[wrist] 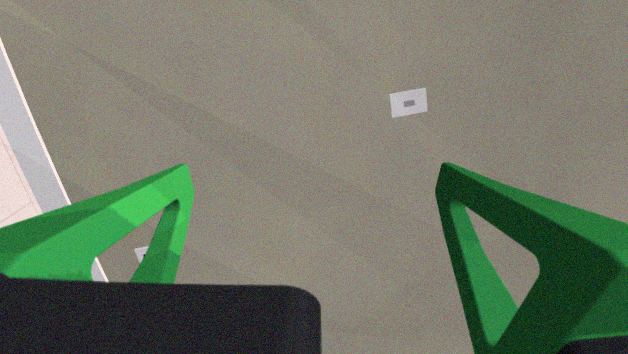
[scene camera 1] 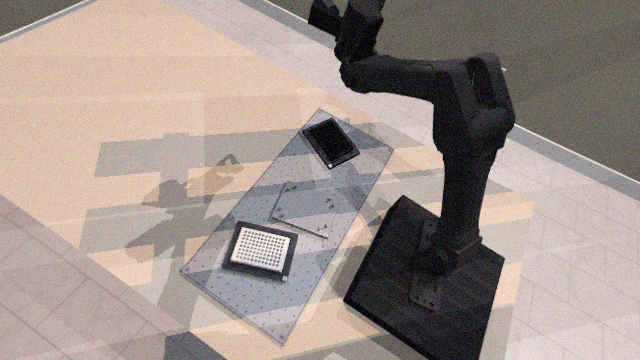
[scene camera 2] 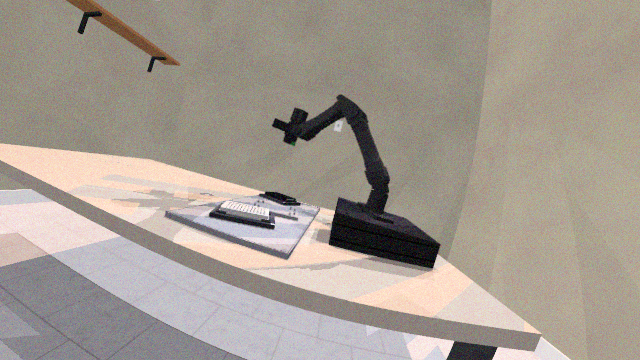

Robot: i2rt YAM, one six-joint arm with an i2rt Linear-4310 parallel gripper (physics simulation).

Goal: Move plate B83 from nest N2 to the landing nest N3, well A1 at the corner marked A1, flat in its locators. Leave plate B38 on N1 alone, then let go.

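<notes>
My gripper [scene camera 2: 293, 143] [wrist: 314, 177] is open and empty, high above the board; its fingertips do not show in scene camera 1. A white plate with a grid of wells [scene camera 1: 260, 249] [scene camera 2: 245, 209] sits on a dark nest [scene camera 1: 256, 272] [scene camera 2: 242, 221] at the near-left end of the board. A black plate [scene camera 1: 331, 140] [scene camera 2: 281, 197] sits on another dark nest at the far end. Between them is a pale nest [scene camera 1: 305, 207] with small locators and no plate on it. Each nest has a small white mark at one corner. Plate and nest labels cannot be read.
The perforated board [scene camera 1: 250, 302] [scene camera 2: 280, 242] lies on the wooden table [scene camera 1: 125, 90] [scene camera 2: 480, 300]. The arm's black base [scene camera 1: 385, 280] [scene camera 2: 385, 242] stands beside it. A wall shelf [scene camera 2: 125, 32] is at upper left. A wall plate [scene camera 2: 338, 125] [wrist: 409, 112] shows behind.
</notes>
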